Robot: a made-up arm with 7 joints. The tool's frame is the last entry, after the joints.
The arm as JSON. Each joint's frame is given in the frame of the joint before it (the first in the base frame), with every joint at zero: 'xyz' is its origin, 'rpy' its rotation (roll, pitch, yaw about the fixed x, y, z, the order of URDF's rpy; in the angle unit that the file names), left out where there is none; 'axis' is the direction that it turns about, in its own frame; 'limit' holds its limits. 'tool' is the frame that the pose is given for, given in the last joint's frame.
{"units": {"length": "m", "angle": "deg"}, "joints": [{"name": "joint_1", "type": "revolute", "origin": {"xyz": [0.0, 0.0, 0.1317], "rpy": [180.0, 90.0, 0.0]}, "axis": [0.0, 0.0, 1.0], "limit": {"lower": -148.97, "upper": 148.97}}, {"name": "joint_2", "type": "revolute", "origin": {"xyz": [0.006, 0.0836, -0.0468], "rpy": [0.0, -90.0, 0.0]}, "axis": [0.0, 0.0, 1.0], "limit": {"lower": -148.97, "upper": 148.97}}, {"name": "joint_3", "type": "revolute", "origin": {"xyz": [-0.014, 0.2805, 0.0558], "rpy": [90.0, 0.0, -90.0]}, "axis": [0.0, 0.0, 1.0], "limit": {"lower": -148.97, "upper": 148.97}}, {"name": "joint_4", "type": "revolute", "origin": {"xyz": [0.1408, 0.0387, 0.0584], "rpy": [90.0, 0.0, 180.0]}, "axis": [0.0, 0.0, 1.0], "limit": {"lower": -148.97, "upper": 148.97}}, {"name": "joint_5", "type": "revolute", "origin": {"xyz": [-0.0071, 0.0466, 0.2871], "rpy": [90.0, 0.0, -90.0]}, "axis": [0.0, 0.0, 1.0], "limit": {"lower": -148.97, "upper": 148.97}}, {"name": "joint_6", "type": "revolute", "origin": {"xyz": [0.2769, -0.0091, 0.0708], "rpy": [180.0, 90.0, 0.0]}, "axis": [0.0, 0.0, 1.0], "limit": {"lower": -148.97, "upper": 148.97}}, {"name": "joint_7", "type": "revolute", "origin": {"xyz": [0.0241, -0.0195, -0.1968], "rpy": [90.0, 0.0, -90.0]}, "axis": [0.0, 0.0, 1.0], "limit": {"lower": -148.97, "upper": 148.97}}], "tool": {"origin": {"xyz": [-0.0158, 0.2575, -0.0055], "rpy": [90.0, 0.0, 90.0]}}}
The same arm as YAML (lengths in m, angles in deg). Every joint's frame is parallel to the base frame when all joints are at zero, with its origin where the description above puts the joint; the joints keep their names.
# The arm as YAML. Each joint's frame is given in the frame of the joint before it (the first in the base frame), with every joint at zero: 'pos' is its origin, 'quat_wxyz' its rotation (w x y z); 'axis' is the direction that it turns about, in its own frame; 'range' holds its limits. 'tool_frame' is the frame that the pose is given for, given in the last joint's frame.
length_unit: m
angle_unit: deg
joints:
  - joint: joint_1
    pos: [0.0, 0.0, 0.1317]
    quat_wxyz: [1.0, 0.0, 0.0, 0.0]
    axis: "-x"
    range: [-148.97, 148.97]
  - joint: joint_2
    pos: [0.0468, -0.0836, -0.006]
    quat_wxyz: [1.0, 0.0, 0.0, 0.0]
    axis: "+z"
    range: [-148.97, 148.97]
  - joint: joint_3
    pos: [0.014, -0.2805, 0.0558]
    quat_wxyz: [1.0, 0.0, 0.0, 0.0]
    axis: "+x"
    range: [-148.97, 148.97]
  - joint: joint_4
    pos: [0.0584, 0.1408, 0.0387]
    quat_wxyz: [1.0, 0.0, 0.0, 0.0]
    axis: "+z"
    range: [-148.97, 148.97]
  - joint: joint_5
    pos: [0.0466, 0.0071, 0.2871]
    quat_wxyz: [1.0, 0.0, 0.0, 0.0]
    axis: "+y"
    range: [-148.97, 148.97]
  - joint: joint_6
    pos: [-0.2769, 0.0708, -0.0091]
    quat_wxyz: [1.0, 0.0, 0.0, 0.0]
    axis: "+x"
    range: [-148.97, 148.97]
  - joint: joint_7
    pos: [-0.1968, -0.0241, 0.0195]
    quat_wxyz: [1.0, 0.0, 0.0, 0.0]
    axis: "+y"
    range: [-148.97, 148.97]
tool_frame:
  pos: [0.2575, -0.0055, -0.0158]
  quat_wxyz: [1.0, 0.0, 0.0, 0.0]

